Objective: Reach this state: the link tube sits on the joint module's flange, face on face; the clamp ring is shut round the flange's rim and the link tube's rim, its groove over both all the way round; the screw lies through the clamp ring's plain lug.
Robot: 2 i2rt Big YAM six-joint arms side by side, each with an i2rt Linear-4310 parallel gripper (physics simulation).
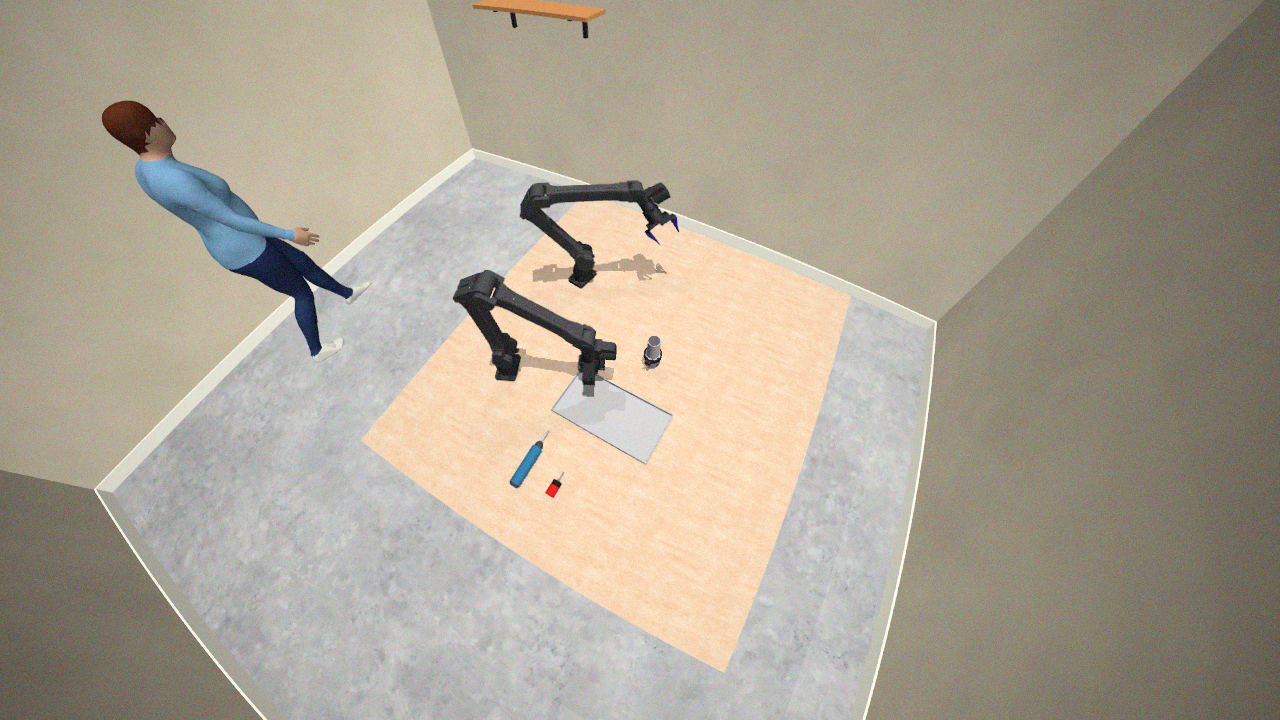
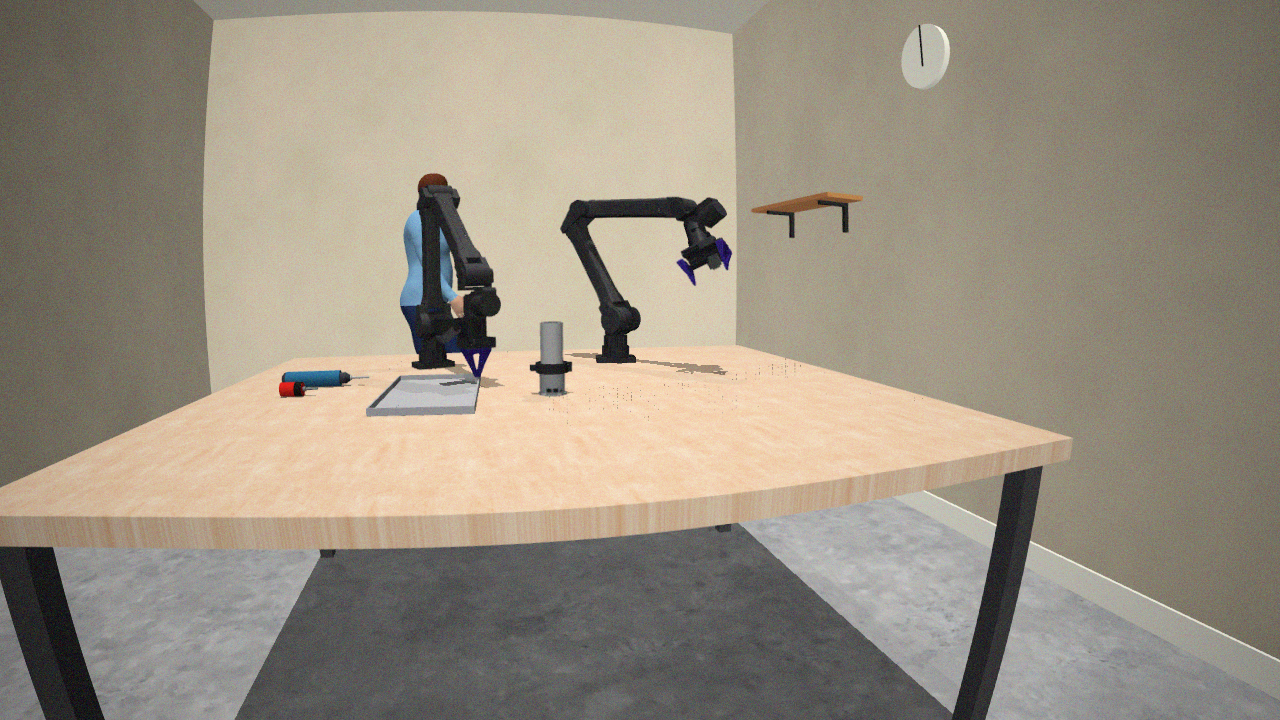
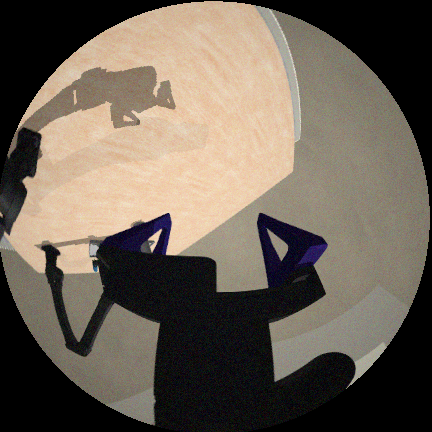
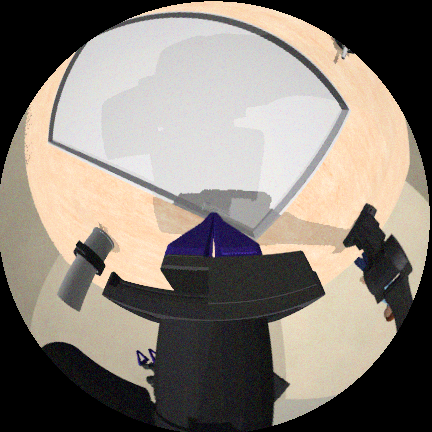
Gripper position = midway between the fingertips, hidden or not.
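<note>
A grey link tube point(image 2: 551, 333) is in view; image 4 also shows the grey link tube point(image 4: 72, 290). My right gripper point(image 2: 477, 377) is visible, with image 4 giving my right gripper point(image 4: 213, 217) as well. My left gripper point(image 2: 710, 277) is visible too, and image 3 also shows my left gripper point(image 3: 213, 217).
</note>
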